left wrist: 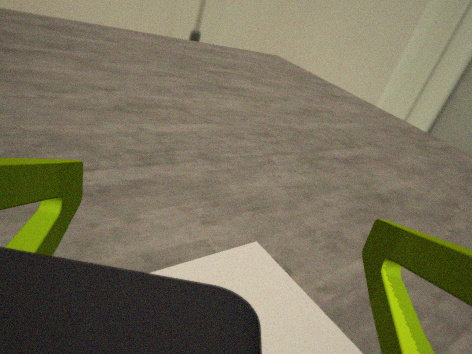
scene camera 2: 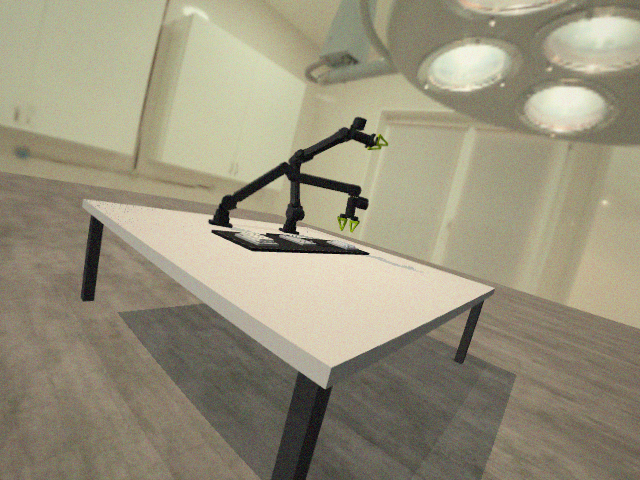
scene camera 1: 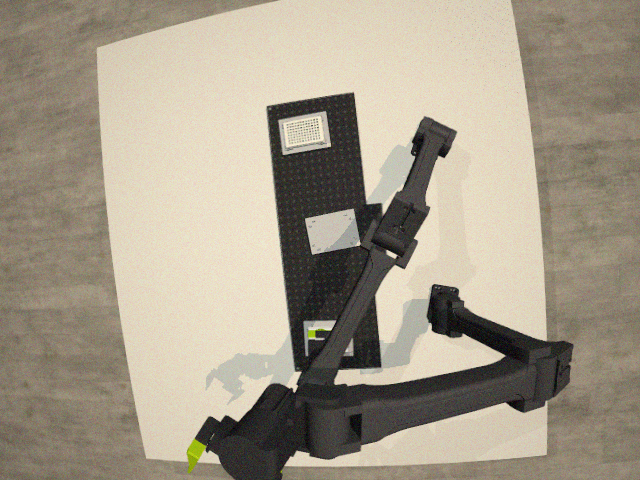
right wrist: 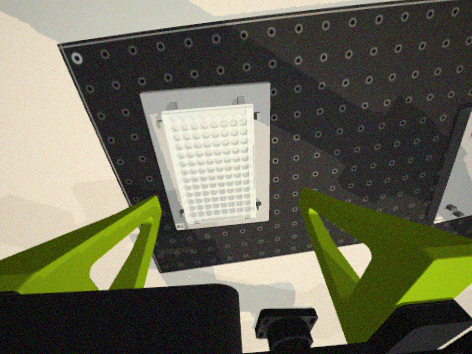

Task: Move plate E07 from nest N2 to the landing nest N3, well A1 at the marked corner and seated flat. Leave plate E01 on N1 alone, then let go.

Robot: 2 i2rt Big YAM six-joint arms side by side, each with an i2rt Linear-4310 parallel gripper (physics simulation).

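A white well plate (right wrist: 215,165) sits on a grey nest (right wrist: 205,95) (scene camera 1: 311,323) at the board's lower end in scene camera 1. A small corner label, apparently A1, is near its lower left in the right wrist view. Another white plate (scene camera 1: 303,130) (scene camera 2: 253,236) sits on the top nest (scene camera 1: 281,147). The middle nest (scene camera 1: 330,232) (right wrist: 460,185) is bare. Plate and nest names cannot be read. My right gripper (scene camera 1: 320,338) (scene camera 2: 347,223) (right wrist: 230,199) is open above the lower plate, its fingers apart from it. My left gripper (scene camera 1: 235,467) (scene camera 2: 378,142) (left wrist: 229,208) is open and empty, high up.
The black perforated board (scene camera 1: 320,180) (scene camera 2: 289,249) (right wrist: 320,115) carries the nests on the pale table (scene camera 1: 196,206) (scene camera 2: 310,289). In scene camera 1 the right arm crosses over the board's lower part and hides part of the lower nest. The left arm extends along the table's bottom edge.
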